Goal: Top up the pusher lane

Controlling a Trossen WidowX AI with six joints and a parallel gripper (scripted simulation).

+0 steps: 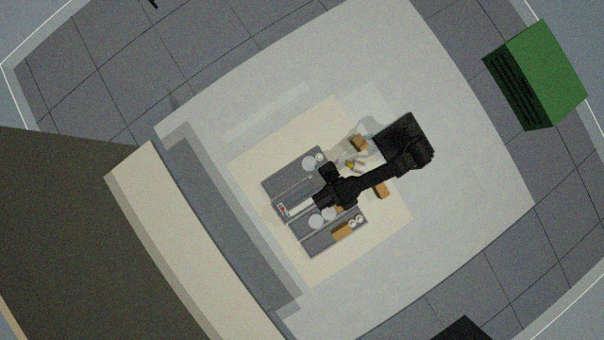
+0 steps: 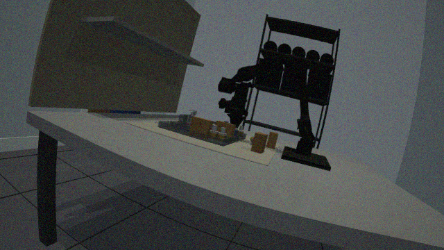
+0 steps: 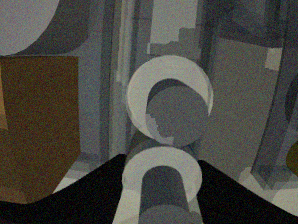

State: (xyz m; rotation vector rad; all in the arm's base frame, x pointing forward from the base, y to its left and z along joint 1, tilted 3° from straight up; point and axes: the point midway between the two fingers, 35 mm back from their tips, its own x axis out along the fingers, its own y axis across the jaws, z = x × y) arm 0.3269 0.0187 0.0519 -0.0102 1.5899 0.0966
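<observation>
Right now the grey lane rack is 140 mm ahead of my gripper tip, 20 mm to the right of it and 20 mm below it. The rest, counted from my gripper tip: red mark: 230 mm ahead, 20 mm to the right, 30 mm above.
</observation>
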